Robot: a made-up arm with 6 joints. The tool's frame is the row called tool.
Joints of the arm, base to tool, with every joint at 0 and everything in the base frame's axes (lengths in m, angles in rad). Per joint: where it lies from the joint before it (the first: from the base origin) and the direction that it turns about. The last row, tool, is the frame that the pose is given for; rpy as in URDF.
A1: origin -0.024 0.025 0.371 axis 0 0 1
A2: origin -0.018 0.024 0.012 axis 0 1 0
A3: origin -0.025 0.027 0.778 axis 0 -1 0
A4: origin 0.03 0.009 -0.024 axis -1 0 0
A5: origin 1.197 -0.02 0.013 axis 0 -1 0
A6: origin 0.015 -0.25 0.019 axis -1 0 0
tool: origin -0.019 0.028 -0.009 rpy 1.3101 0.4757 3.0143
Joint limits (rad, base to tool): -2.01..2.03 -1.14..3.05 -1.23..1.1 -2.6..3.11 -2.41..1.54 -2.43..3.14
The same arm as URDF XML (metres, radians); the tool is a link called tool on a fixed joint. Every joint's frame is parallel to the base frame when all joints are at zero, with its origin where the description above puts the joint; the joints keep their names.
<robot name="arm">
<link name="base_link"/>
<link name="link1"/>
<link name="link2"/>
<link name="link3"/>
<link name="link4"/>
<link name="link5"/>
<link name="link6"/>
<link name="tool"/>
<joint name="A1" type="revolute"><parent link="base_link"/><child link="link1"/><origin xyz="-0.0240 0.0250 0.3710" rpy="0.0000 0.0000 0.0000"/><axis xyz="0 0 1"/><limit lower="-2.0100" upper="2.0300"/></joint>
<joint name="A2" type="revolute"><parent link="link1"/><child link="link2"/><origin xyz="-0.0180 0.0240 0.0120" rpy="0.0000 0.0000 0.0000"/><axis xyz="0 1 0"/><limit lower="-1.1400" upper="3.0500"/></joint>
<joint name="A3" type="revolute"><parent link="link2"/><child link="link3"/><origin xyz="-0.0250 0.0270 0.7780" rpy="0.0000 0.0000 0.0000"/><axis xyz="0 -1 0"/><limit lower="-1.2300" upper="1.1000"/></joint>
<joint name="A4" type="revolute"><parent link="link3"/><child link="link4"/><origin xyz="0.0300 0.0090 -0.0240" rpy="0.0000 0.0000 0.0000"/><axis xyz="-1 0 0"/><limit lower="-2.6000" upper="3.1100"/></joint>
<joint name="A5" type="revolute"><parent link="link4"/><child link="link5"/><origin xyz="1.1970 -0.0200 0.0130" rpy="0.0000 0.0000 0.0000"/><axis xyz="0 -1 0"/><limit lower="-2.4100" upper="1.5400"/></joint>
<joint name="A6" type="revolute"><parent link="link5"/><child link="link6"/><origin xyz="0.0150 -0.2500 0.0190" rpy="0.0000 0.0000 0.0000"/><axis xyz="-1 0 0"/><limit lower="-2.4300" upper="3.1400"/></joint>
<joint name="tool_joint" type="fixed"><parent link="link6"/><child link="tool"/><origin xyz="-0.0190 0.0280 -0.0090" rpy="1.3101 0.4757 3.0143"/></joint>
</robot>

